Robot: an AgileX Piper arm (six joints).
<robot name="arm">
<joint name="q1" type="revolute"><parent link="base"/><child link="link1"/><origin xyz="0 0 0.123"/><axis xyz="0 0 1"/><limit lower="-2.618" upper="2.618"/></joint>
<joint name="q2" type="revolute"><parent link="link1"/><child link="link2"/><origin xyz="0 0 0"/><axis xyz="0 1 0"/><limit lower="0" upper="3.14"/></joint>
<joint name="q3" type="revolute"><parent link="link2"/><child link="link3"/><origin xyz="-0.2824 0 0.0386"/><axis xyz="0 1 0"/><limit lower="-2.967" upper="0"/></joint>
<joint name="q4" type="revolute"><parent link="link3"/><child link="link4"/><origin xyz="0.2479 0 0.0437"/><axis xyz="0.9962 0 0.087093"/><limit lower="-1.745" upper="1.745"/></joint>
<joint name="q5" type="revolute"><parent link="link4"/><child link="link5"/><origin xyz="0 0 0"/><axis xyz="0 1 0"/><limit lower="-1.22" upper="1.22"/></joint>
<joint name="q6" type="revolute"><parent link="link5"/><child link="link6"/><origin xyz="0.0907 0 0.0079"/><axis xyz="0.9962 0 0.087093"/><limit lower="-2.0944" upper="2.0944"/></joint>
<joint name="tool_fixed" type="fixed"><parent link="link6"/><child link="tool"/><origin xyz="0 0 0" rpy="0 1.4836 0"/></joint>
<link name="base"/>
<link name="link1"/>
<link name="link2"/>
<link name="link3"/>
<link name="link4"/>
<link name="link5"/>
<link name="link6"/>
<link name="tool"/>
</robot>
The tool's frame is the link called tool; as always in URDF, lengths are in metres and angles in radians.
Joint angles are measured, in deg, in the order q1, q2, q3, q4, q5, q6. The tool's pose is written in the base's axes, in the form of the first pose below.
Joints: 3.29 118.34 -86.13 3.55 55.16 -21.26
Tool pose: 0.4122 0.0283 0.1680 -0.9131 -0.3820 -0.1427 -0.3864 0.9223 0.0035
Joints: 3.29 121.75 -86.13 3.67 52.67 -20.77
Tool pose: 0.4181 0.0287 0.1437 -0.9198 -0.3710 -0.1277 -0.3753 0.9268 0.0105
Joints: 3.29 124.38 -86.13 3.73 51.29 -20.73
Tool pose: 0.4208 0.0288 0.1246 -0.9233 -0.3688 -0.1071 -0.3726 0.9278 0.0176
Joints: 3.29 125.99 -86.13 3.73 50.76 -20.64
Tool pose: 0.4215 0.0288 0.1128 -0.9259 -0.3670 -0.0892 -0.3703 0.9286 0.0234
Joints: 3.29 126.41 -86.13 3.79 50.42 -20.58
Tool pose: 0.4220 0.0289 0.1098 -0.9268 -0.3651 -0.0880 -0.3684 0.9293 0.0246
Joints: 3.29 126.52 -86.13 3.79 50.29 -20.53
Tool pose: 0.4222 0.0289 0.1090 -0.9271 -0.3642 -0.0883 -0.3675 0.9297 0.0245
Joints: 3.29 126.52 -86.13 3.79 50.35 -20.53
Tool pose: 0.4221 0.0289 0.1090 -0.9272 -0.3642 -0.0873 -0.3676 0.9297 0.0248
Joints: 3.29 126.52 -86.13 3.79 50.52 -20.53
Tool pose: 0.4218 0.0289 0.1089 -0.9274 -0.3644 -0.0846 -0.3676 0.9296 0.0259
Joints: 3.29 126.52 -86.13 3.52 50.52 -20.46
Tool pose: 0.4218 0.0286 0.1089 -0.9268 -0.3661 -0.0833 -0.3690 0.9291 0.0223
